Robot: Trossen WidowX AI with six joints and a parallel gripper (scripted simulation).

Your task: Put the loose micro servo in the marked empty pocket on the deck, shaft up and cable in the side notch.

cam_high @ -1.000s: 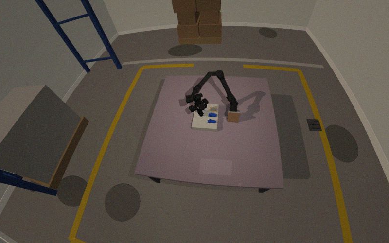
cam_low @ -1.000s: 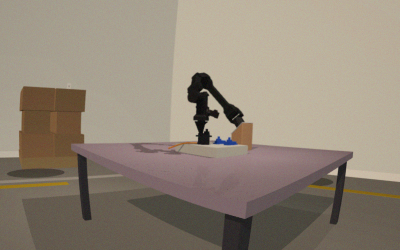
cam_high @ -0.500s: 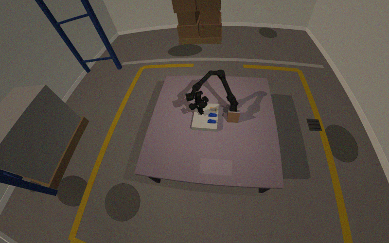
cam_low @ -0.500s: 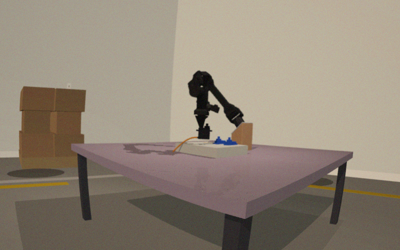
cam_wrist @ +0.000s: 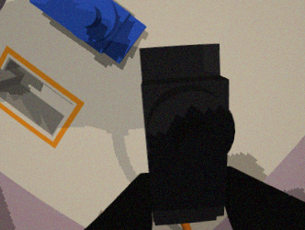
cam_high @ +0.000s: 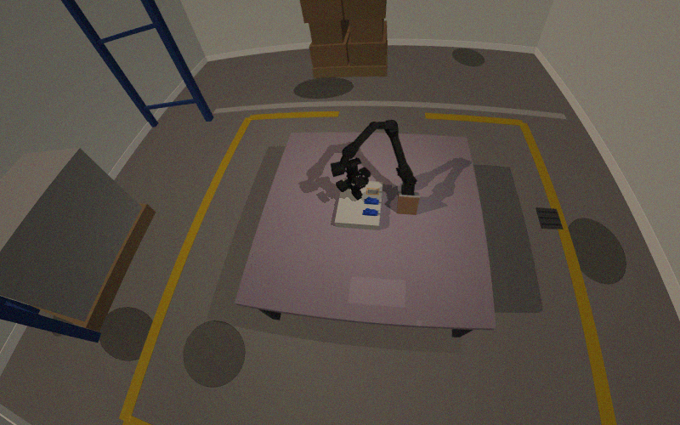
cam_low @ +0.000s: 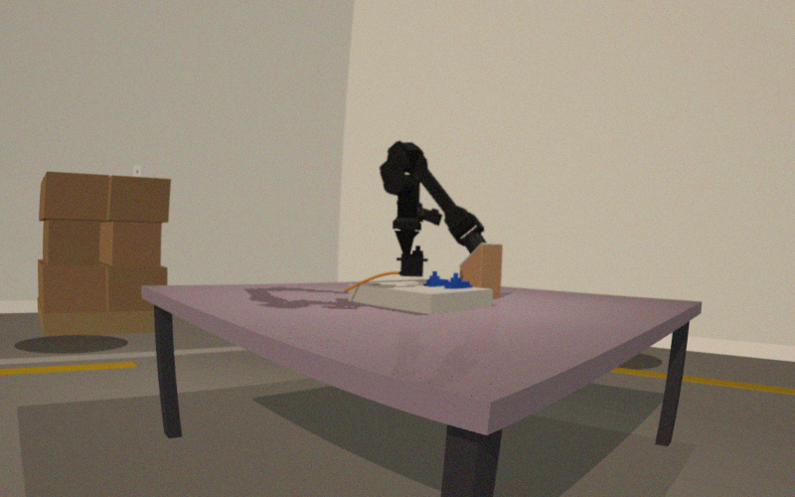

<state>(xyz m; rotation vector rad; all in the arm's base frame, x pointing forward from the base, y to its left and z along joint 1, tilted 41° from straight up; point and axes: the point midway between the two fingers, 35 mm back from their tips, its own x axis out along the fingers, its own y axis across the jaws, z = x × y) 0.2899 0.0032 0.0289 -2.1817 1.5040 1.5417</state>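
The white deck lies 10 mm ahead of my gripper tip, 30 mm to the left of it and 100 mm below it.
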